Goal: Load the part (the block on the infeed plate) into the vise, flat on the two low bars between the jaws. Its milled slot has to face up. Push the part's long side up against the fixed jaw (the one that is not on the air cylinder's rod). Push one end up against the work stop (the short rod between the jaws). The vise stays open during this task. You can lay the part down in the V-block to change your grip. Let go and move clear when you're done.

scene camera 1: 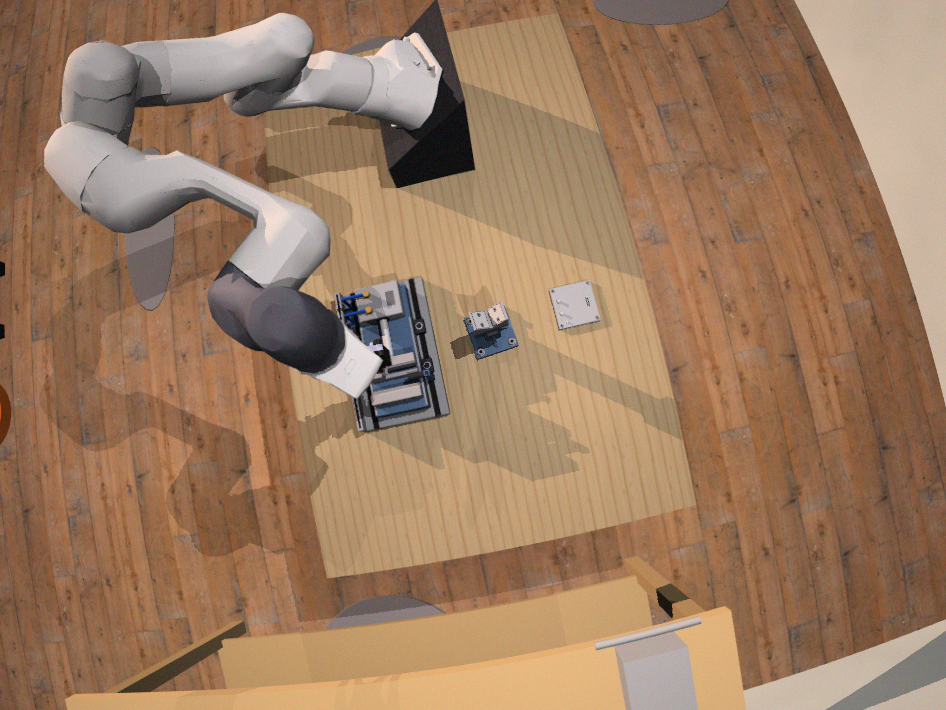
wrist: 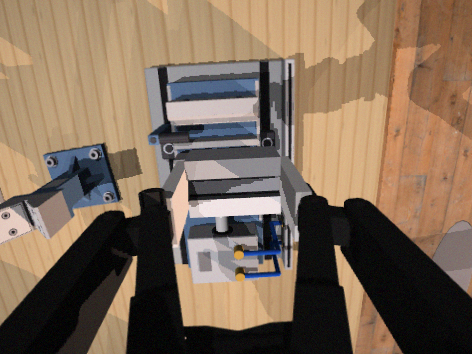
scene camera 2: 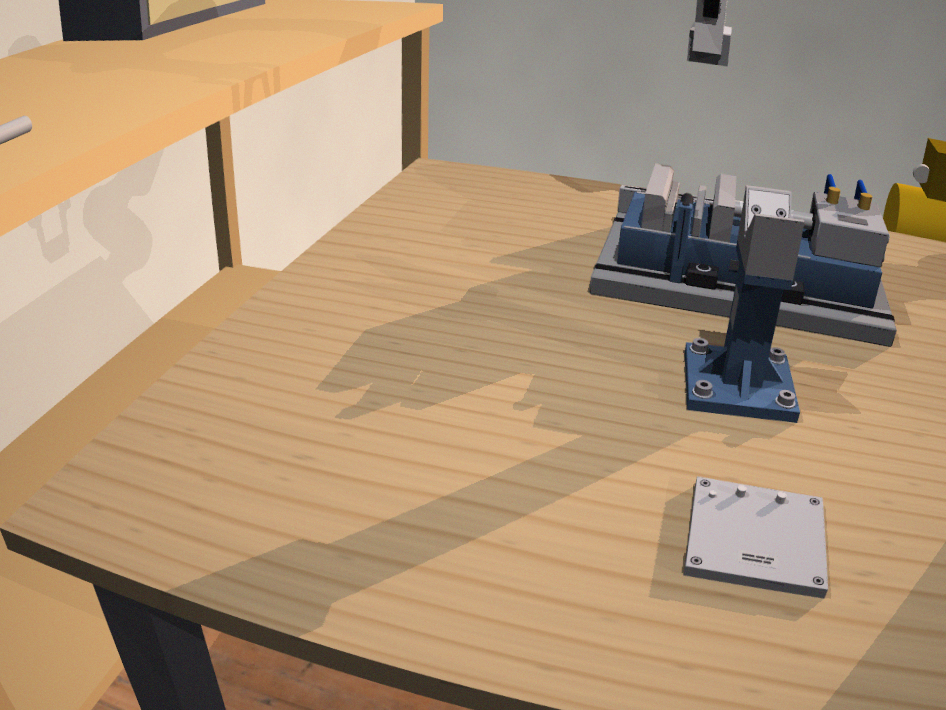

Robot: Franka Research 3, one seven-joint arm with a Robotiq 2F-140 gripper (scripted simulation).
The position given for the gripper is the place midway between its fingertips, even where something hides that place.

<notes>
In view: the gripper (wrist: 233,177), a part (wrist: 231,181), a fixed jaw (wrist: 217,107), an infeed plate (scene camera 1: 572,304) and an air cylinder (scene camera 1: 377,301).
The air cylinder is seen too in the wrist view (wrist: 200,238).
</notes>
